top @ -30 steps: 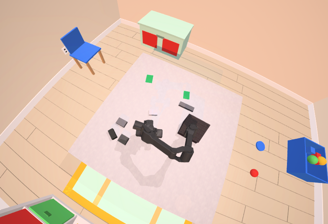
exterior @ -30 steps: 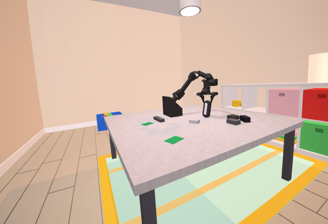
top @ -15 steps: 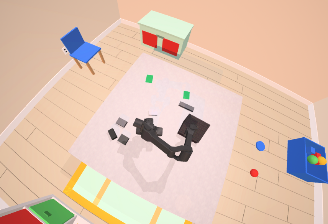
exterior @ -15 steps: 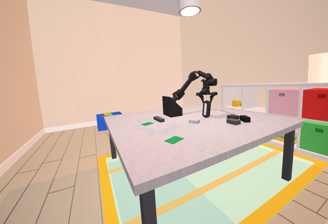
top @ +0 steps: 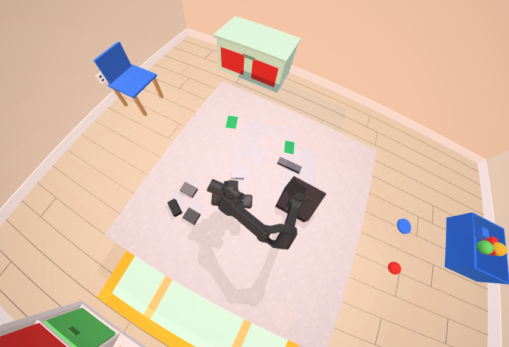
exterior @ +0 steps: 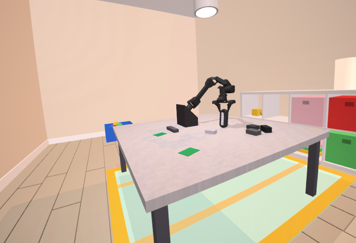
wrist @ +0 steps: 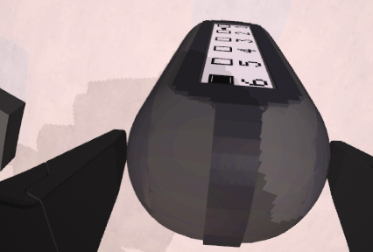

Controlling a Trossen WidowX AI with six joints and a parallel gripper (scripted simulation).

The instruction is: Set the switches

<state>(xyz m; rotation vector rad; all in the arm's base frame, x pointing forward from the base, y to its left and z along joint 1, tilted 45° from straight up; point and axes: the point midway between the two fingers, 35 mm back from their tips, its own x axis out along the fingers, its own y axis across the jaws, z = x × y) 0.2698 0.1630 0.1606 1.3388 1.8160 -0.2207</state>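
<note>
Right now my gripper tip is 18 cm to the left of the light grey block, 12 cm above it and 9 cm short of it. From my gripper tip the other things lie so: dark bar 42 cm to the right, 13 cm behind, 12 cm below.
</note>
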